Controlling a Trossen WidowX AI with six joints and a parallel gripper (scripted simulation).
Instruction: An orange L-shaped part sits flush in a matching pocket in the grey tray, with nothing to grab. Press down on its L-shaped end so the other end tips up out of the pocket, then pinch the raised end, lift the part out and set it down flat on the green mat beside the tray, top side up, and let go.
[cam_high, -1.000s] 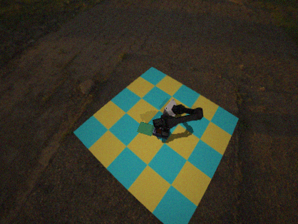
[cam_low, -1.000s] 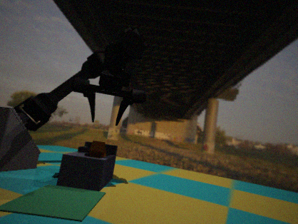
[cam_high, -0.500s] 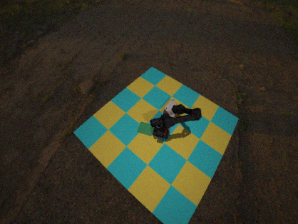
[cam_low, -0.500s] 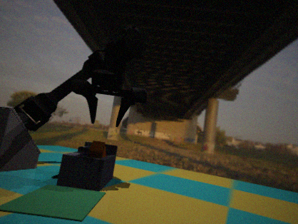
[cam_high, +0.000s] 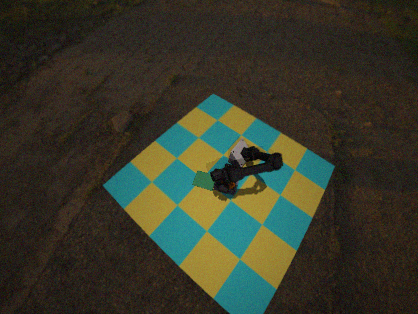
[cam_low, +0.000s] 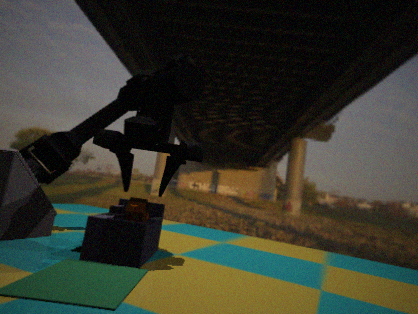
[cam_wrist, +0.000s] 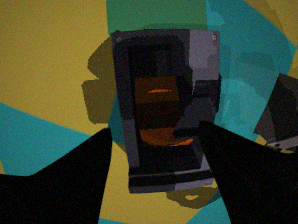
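Right now the orange L-shaped part is 3 cm behind my gripper tip, 3 cm to the left of it and 7 cm below it. From my gripper tip the other things lie so: green mat 2 cm ahead, 14 cm to the right, 12 cm below.
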